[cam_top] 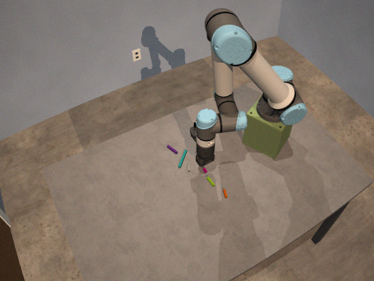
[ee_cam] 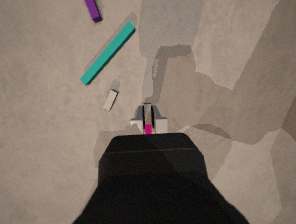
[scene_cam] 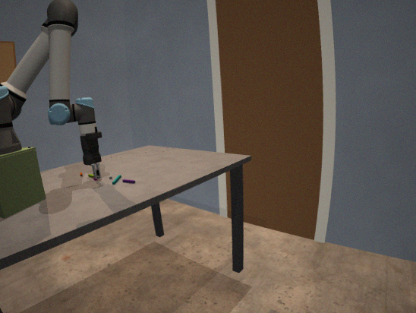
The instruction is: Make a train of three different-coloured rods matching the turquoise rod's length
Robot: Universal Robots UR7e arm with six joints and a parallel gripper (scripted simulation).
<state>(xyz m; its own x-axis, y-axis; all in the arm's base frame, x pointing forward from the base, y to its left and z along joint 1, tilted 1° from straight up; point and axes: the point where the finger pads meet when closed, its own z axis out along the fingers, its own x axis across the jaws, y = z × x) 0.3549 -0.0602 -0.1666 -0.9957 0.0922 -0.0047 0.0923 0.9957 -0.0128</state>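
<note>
Right now my hand is 30 mm to the right of the magenta rod and 30 mm above it. The rest, counted from my hand: turquoise rod 40 mm ahead, 90 mm to the right, 30 mm below; then purple rod 50 mm ahead, 160 mm to the right, 30 mm below; then lime rod 20 mm ahead, 90 mm to the left, 30 mm below.
</note>
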